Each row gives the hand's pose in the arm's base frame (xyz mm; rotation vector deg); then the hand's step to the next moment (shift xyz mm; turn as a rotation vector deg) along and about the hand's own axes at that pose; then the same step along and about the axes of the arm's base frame.
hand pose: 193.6 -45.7 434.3 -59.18 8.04 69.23
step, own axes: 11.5 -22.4 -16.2 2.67 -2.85 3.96
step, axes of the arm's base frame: 29.6 -3.2 -2.9 1.76 4.75 2.30
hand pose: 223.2 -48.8 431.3 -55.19 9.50 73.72
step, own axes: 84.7 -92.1 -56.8 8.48 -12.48 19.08
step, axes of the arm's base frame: 129.2 26.4 -38.8 5.98 19.62 13.07
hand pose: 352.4 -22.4 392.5 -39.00 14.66 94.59
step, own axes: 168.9 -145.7 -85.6 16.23 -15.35 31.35
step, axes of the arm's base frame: 154.5 124.2 -133.4 4.77 33.07 19.12
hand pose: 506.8 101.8 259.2 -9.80 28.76 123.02
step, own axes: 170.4 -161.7 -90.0 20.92 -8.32 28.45
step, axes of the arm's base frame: 24.5 173.9 -180.1 -3.84 31.76 17.11
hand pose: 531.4 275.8 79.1 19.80 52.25 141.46
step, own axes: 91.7 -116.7 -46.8 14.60 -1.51 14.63
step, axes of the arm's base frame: -55.3 99.5 -106.1 -6.22 16.50 10.89
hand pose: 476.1 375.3 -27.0 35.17 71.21 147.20
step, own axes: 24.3 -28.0 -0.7 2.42 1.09 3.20
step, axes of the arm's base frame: -21.4 25.8 -15.8 -0.70 2.44 3.29
